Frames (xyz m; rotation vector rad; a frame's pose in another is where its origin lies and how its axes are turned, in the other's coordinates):
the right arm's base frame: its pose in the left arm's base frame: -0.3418 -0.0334 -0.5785 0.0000 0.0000 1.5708
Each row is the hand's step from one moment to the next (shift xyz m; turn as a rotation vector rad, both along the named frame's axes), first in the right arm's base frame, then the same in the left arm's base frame.
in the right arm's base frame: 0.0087 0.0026 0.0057 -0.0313 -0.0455 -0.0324
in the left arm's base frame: -0.0026 0.0087 0.0057 0.0455 -0.0313 -0.0324
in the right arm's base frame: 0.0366 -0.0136 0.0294 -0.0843 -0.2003 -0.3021
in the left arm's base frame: 0.0136 0.0366 0.0294 0.2003 -0.0843 -0.3021
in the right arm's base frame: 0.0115 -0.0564 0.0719 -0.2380 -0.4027 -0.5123
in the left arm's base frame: 0.0564 0.0115 0.0719 0.4027 -0.2380 -0.5123
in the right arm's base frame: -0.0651 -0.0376 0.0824 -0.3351 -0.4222 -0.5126
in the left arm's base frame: 0.0376 -0.0651 0.0824 0.4222 -0.3351 -0.5126
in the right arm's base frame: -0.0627 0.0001 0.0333 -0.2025 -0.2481 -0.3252
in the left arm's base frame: -0.0001 -0.0627 0.0333 0.2481 -0.2025 -0.3252
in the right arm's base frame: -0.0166 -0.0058 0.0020 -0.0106 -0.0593 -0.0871
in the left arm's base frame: 0.0058 -0.0166 0.0020 0.0593 -0.0106 -0.0871
